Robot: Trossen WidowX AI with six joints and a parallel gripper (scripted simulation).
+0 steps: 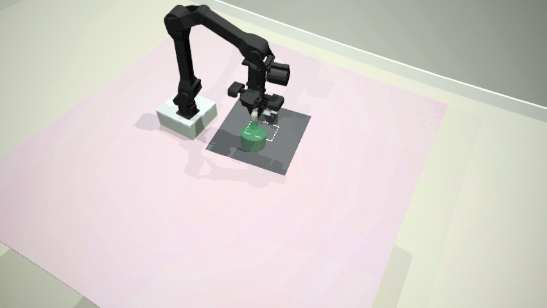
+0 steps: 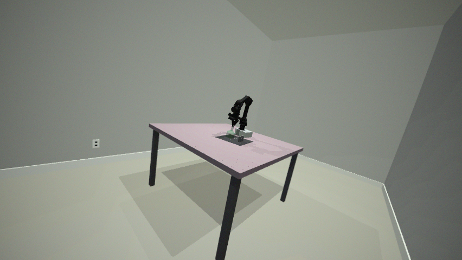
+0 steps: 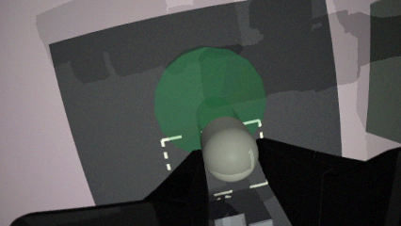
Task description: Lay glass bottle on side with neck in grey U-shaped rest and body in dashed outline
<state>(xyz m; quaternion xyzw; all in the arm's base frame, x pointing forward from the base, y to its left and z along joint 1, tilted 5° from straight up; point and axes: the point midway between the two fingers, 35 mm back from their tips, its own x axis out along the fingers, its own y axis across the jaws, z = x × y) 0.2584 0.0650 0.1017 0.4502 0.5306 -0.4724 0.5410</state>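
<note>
The green glass bottle lies 10 mm to the right of my gripper tip and 50 mm below it. From my gripper tip the other things lie so: dark mat: 10 mm behind, 50 mm to the left, 140 mm below.
</note>
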